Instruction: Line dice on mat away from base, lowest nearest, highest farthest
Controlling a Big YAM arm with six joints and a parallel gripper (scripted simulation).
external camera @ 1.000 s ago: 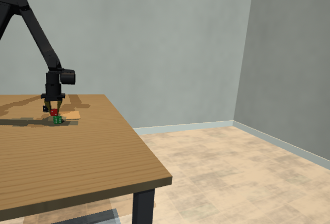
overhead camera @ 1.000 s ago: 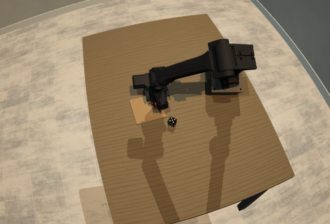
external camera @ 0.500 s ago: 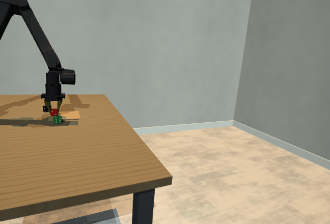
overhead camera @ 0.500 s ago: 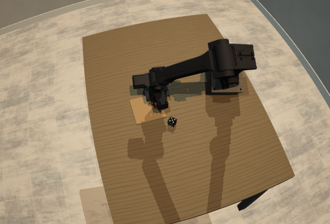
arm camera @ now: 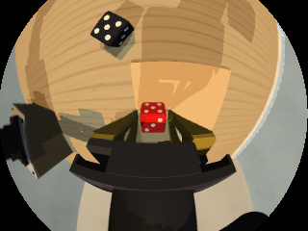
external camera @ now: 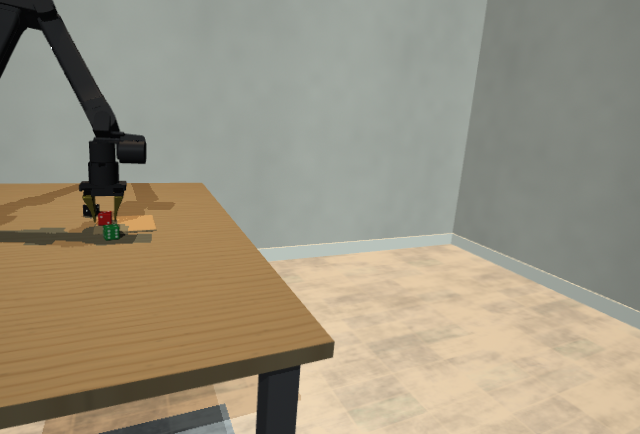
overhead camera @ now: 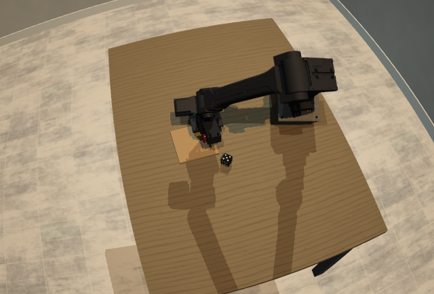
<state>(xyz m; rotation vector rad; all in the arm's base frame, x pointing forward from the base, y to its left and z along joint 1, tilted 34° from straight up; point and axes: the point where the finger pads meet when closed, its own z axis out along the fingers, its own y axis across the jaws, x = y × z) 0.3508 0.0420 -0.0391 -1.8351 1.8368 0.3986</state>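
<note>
My hand is right at the red die. The rest, counted from my hand: black die 50 mm behind, 110 mm to the left; tan mat 50 mm ahead, 20 mm below; green die 20 mm ahead, 110 mm to the right.
</note>
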